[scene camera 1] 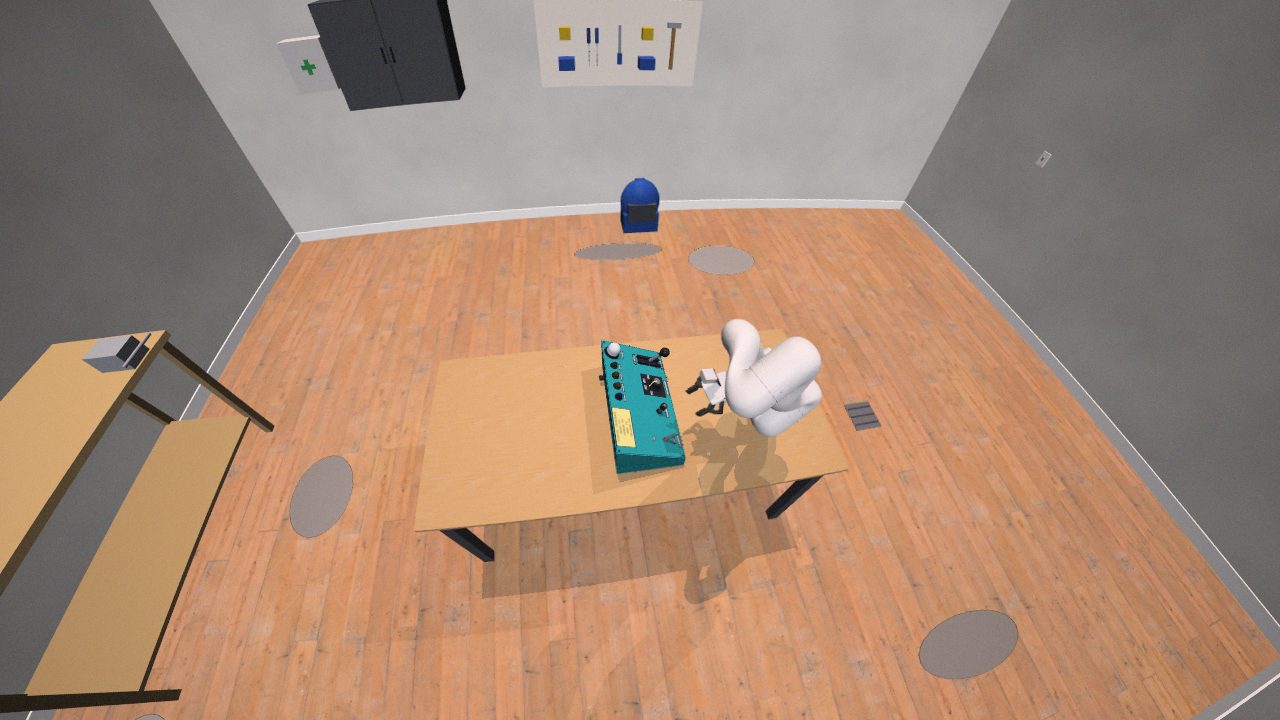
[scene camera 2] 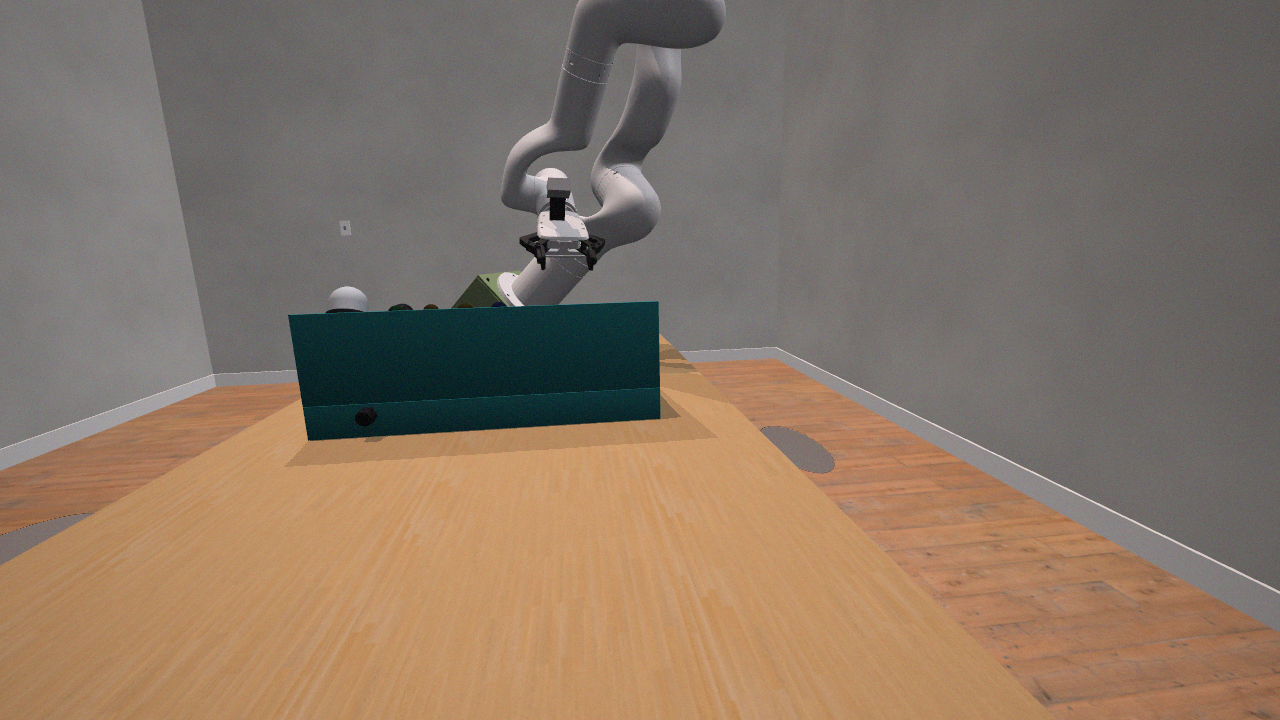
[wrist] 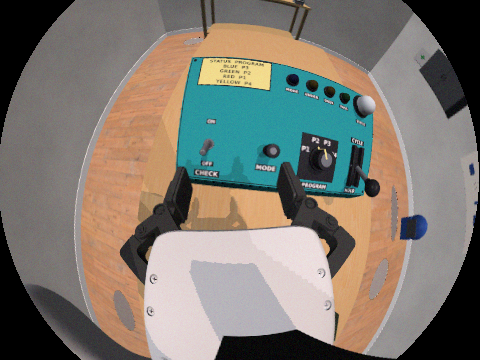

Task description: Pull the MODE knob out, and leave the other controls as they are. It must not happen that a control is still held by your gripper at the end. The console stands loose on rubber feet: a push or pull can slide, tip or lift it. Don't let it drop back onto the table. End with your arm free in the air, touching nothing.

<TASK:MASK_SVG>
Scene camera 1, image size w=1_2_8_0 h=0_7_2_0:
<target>my gripper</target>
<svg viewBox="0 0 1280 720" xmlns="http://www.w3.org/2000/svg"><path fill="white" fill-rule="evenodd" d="M727 371L716 374L714 368L701 369L695 384L685 390L686 393L691 394L697 391L698 388L703 388L710 402L707 408L695 412L698 417L709 412L723 414L724 404L727 403L724 392Z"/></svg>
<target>teal console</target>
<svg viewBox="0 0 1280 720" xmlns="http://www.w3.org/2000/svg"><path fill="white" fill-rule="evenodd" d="M601 340L603 375L599 375L599 380L604 380L606 398L612 418L617 474L684 465L686 456L661 358L669 356L669 349L664 347L660 352Z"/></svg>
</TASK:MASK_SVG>
